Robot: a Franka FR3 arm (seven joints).
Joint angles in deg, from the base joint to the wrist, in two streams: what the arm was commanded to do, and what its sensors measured. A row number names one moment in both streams.
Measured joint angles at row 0:
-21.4 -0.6 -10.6 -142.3 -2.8 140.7 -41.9
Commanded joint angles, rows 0 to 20:
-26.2 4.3 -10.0 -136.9 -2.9 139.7 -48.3
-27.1 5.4 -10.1 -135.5 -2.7 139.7 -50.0
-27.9 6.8 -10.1 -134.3 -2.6 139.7 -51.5
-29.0 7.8 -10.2 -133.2 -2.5 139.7 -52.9
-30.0 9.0 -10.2 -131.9 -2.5 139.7 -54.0
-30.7 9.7 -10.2 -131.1 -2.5 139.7 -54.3
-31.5 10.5 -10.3 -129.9 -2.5 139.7 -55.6
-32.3 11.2 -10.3 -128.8 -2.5 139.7 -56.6
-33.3 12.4 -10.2 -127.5 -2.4 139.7 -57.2
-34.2 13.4 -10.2 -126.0 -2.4 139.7 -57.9
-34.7 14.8 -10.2 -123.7 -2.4 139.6 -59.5
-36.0 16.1 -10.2 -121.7 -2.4 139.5 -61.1
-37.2 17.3 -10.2 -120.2 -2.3 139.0 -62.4
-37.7 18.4 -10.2 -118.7 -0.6 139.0 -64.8
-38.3 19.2 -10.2 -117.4 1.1 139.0 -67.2
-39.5 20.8 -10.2 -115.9 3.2 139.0 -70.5
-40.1 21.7 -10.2 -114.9 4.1 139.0 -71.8
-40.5 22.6 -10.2 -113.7 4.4 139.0 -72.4
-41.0 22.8 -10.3 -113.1 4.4 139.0 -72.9
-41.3 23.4 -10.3 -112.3 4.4 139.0 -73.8
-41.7 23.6 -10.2 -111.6 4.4 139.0 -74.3
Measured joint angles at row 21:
-39.7 19.4 -10.7 -115.8 3.2 139.3 -71.2
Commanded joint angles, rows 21 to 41:
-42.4 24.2 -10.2 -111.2 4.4 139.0 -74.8
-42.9 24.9 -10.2 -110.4 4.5 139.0 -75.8
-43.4 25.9 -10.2 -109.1 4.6 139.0 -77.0
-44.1 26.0 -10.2 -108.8 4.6 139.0 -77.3
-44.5 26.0 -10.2 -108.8 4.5 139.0 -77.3
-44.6 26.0 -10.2 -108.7 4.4 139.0 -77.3
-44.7 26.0 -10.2 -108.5 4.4 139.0 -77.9
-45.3 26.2 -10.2 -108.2 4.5 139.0 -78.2
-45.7 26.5 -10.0 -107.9 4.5 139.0 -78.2
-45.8 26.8 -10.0 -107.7 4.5 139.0 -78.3
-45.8 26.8 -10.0 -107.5 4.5 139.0 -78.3
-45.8 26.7 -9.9 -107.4 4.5 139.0 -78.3
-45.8 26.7 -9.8 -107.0 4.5 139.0 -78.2
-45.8 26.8 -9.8 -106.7 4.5 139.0 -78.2
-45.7 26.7 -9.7 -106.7 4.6 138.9 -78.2
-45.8 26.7 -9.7 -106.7 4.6 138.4 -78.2
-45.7 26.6 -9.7 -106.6 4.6 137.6 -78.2
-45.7 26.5 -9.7 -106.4 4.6 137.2 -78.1
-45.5 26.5 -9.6 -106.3 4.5 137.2 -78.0
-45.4 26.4 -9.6 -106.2 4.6 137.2 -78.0
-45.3 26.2 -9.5 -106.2 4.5 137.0 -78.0
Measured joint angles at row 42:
-44.5 24.4 -10.4 -108.3 3.5 138.5 -76.7
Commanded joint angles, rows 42 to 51:
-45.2 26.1 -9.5 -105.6 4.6 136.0 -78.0
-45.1 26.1 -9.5 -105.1 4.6 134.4 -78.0
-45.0 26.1 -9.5 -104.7 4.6 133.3 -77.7
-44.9 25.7 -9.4 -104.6 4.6 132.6 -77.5
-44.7 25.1 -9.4 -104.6 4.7 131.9 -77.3
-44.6 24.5 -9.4 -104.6 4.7 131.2 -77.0
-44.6 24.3 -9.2 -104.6 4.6 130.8 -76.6
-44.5 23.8 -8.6 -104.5 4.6 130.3 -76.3
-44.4 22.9 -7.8 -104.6 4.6 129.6 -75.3
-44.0 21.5 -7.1 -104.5 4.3 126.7 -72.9
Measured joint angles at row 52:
-44.5 24.3 -8.9 -105.0 3.5 132.0 -76.4
